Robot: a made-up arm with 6 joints. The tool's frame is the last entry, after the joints. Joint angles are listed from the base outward. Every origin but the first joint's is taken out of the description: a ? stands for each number. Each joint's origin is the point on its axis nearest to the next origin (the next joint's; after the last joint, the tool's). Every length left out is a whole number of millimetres.
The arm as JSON. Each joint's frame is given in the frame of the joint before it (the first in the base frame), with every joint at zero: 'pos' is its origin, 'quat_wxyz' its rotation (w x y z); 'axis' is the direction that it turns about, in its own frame. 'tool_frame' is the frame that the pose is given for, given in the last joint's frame.
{
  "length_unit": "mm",
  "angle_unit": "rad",
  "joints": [
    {
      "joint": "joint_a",
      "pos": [
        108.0,
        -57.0,
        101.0
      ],
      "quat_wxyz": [
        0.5,
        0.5,
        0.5,
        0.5
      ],
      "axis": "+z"
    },
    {
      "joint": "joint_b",
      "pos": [
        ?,
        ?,
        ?
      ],
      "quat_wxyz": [
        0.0,
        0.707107,
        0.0,
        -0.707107
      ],
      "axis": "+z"
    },
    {
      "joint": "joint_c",
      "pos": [
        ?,
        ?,
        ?
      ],
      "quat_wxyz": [
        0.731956,
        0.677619,
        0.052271,
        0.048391
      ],
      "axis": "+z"
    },
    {
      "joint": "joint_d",
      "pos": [
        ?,
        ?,
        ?
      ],
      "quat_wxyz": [
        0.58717,
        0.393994,
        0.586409,
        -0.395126
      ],
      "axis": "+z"
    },
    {
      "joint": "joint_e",
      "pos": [
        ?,
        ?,
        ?
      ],
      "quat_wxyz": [
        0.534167,
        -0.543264,
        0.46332,
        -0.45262
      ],
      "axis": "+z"
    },
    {
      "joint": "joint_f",
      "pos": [
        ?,
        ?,
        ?
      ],
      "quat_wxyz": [
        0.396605,
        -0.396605,
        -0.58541,
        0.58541
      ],
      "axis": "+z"
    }
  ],
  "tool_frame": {
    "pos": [
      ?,
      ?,
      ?
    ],
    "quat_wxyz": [
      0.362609,
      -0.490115,
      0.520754,
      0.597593
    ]
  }
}
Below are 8 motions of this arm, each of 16 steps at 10 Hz.
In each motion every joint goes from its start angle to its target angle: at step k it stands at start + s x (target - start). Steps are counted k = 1, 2, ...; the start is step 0. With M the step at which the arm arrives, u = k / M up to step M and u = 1 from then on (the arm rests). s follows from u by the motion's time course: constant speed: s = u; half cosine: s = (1 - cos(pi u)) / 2; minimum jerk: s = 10 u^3 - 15 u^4 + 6 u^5.
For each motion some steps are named. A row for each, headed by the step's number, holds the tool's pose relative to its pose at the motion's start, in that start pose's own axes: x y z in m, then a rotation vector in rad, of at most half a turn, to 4 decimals.
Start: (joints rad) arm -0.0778 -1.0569 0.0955 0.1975 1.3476 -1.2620
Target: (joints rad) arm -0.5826 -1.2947 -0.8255 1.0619 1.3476 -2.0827
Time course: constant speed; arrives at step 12
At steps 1, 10, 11, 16:
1: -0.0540 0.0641 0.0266 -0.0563 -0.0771 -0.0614
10: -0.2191 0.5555 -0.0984 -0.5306 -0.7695 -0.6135
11: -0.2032 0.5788 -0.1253 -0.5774 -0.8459 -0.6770
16: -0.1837 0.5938 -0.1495 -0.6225 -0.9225 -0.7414

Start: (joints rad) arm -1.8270 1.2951 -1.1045 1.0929 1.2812 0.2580
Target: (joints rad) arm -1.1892 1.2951 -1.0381 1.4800 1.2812 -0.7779
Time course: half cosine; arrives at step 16
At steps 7, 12, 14, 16:
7: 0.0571 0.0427 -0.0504 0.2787 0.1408 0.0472
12: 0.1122 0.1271 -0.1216 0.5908 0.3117 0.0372
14: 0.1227 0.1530 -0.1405 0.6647 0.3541 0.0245
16: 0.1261 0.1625 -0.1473 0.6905 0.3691 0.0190

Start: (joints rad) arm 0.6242 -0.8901 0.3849 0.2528 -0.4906 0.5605
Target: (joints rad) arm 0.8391 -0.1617 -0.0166 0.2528 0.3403 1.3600
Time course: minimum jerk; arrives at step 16
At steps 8, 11, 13, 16:
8: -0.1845 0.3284 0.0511 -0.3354 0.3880 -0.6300
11: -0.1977 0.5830 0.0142 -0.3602 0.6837 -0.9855
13: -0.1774 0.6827 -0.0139 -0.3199 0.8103 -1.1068
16: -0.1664 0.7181 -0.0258 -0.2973 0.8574 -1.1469

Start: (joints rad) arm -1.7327 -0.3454 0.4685 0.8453 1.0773 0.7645
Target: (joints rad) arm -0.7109 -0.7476 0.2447 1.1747 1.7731 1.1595
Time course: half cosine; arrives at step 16
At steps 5, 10, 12, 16:
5: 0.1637 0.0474 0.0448 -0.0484 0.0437 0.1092
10: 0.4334 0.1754 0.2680 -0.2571 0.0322 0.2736
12: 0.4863 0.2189 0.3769 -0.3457 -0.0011 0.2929
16: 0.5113 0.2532 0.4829 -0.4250 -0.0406 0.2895

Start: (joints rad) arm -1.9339 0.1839 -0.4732 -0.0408 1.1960 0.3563
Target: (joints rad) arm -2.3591 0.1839 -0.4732 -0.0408 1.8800 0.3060
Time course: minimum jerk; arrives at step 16
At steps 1, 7, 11, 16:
1: -0.0007 0.0000 0.0002 0.0002 -0.0001 -0.0016
7: -0.1285 0.0106 0.0204 0.0539 -0.0275 -0.2758
11: -0.2648 0.0584 0.0196 0.1623 -0.0702 -0.5779
16: -0.3149 0.0880 0.0130 0.2215 -0.0901 -0.6973

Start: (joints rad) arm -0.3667 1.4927 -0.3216 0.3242 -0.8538 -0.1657
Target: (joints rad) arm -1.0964 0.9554 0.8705 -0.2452 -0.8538 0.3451
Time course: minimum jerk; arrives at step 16
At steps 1, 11, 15, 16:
1: 0.0007 -0.0018 0.0012 -0.0026 0.0013 0.0037
11: 0.6062 -0.4198 0.2770 -0.5454 -0.0656 1.4987
15: 0.7923 -0.4305 0.2733 -0.4920 -0.2068 1.7986
16: 0.7947 -0.4305 0.2730 -0.4908 -0.2087 1.8021

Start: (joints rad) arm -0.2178 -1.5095 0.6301 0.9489 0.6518 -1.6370
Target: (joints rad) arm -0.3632 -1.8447 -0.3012 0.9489 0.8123 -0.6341
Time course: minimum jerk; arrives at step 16
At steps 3, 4, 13, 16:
3: -0.0091 -0.0047 0.0087 -0.0312 -0.0033 -0.0546
4: -0.0199 -0.0086 0.0183 -0.0664 -0.0041 -0.1169
13: -0.1319 0.1008 0.1417 -0.5406 0.3984 -1.1346
16: -0.1294 0.1132 0.1476 -0.5582 0.4452 -1.1911

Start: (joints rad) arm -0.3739 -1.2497 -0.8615 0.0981 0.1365 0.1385
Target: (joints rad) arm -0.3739 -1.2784 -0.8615 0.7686 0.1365 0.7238
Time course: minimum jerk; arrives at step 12
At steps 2, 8, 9, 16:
2: 0.0075 -0.0014 0.0159 -0.0271 0.0280 0.0069
8: 0.2623 0.0370 0.2873 -0.6057 0.5845 0.2507
9: 0.3086 0.0525 0.3109 -0.6863 0.6559 0.3001
16: 0.3549 0.0697 0.3294 -0.7641 0.7233 0.3520

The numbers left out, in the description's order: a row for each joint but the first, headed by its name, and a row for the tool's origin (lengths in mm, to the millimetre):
joint_b: -242.0 -187.0 0.0
joint_c: -9.0 -211.0 0.0
joint_d: 101.0 110.0 0.0
joint_e: -346.0 282.0 0.0
joint_f: 22.0 157.0 0.0
tool: 192.0 34.0 0.0

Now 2 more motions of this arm.
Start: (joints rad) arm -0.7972 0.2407 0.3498 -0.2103 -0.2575 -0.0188
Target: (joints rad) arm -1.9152 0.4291 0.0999 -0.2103 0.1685 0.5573
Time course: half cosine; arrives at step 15
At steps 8, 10, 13, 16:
8: 0.1909 0.1228 0.4872 -0.7773 0.3882 -0.0312
10: 0.2840 0.2275 0.6108 -1.0700 0.4784 -0.0259
13: 0.3805 0.3599 0.7014 -1.3788 0.5413 -0.0145
16: 0.3997 0.3896 0.7152 -1.4434 0.5501 -0.0116

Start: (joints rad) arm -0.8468 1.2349 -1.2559 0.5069 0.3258 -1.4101
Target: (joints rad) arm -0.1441 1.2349 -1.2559 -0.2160 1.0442 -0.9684
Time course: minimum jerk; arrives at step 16
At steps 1, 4, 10, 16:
1: -0.0013 -0.0009 0.0000 0.0001 -0.0027 -0.0006
4: -0.0652 -0.0400 -0.0025 0.0053 -0.1270 -0.0349
10: -0.4813 -0.1719 -0.2214 0.0377 -0.8572 -0.4452
16: -0.6181 -0.1517 -0.4153 0.0778 -1.1425 -0.7139

